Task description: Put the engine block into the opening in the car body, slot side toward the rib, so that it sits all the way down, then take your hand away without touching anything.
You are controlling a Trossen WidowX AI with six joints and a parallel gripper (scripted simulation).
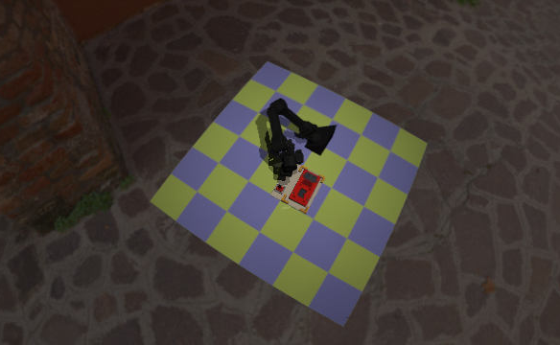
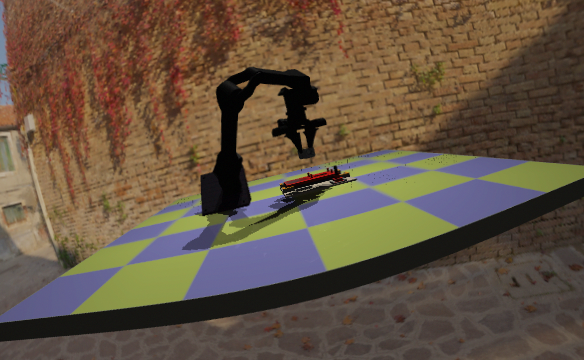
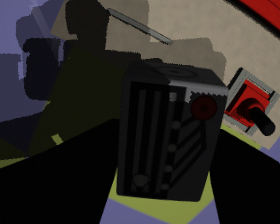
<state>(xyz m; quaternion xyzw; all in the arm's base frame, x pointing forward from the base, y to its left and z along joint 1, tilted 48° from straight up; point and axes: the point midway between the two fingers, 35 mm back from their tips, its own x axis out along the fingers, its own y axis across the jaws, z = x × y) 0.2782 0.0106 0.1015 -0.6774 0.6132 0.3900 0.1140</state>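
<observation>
Right now my gripper tip is 3 cm short of the beige base plate, 11 cm to the right of it and 12 cm above it. The rest, counted from my gripper tip: grey ribbed engine block: 1 cm below.
</observation>
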